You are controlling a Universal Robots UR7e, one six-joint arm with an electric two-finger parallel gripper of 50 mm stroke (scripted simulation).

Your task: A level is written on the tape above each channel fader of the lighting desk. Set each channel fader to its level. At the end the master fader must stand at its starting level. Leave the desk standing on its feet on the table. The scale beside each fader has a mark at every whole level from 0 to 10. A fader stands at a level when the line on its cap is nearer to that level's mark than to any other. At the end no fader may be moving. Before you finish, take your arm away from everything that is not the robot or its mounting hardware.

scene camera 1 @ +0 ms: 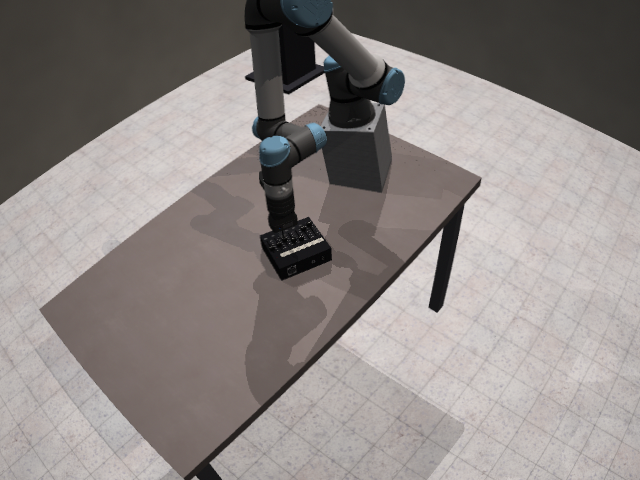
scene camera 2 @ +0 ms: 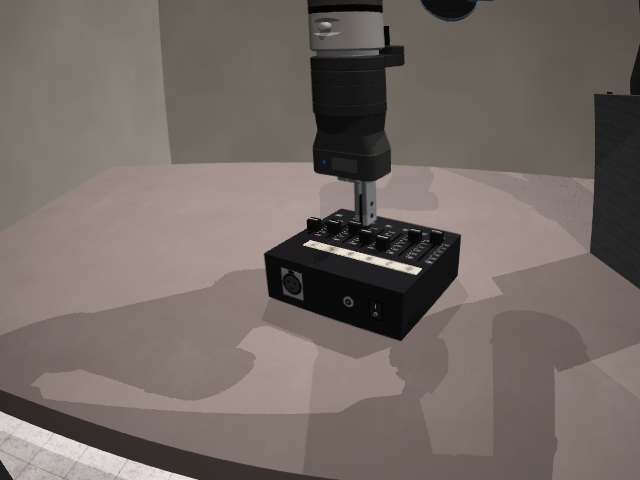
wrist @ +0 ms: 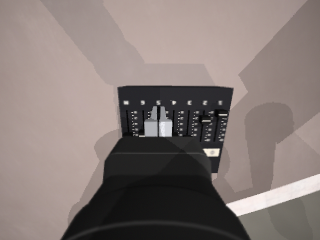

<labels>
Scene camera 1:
my gripper: 281, 234
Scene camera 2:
my gripper: 365, 221
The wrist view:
my gripper: 158, 114
</labels>
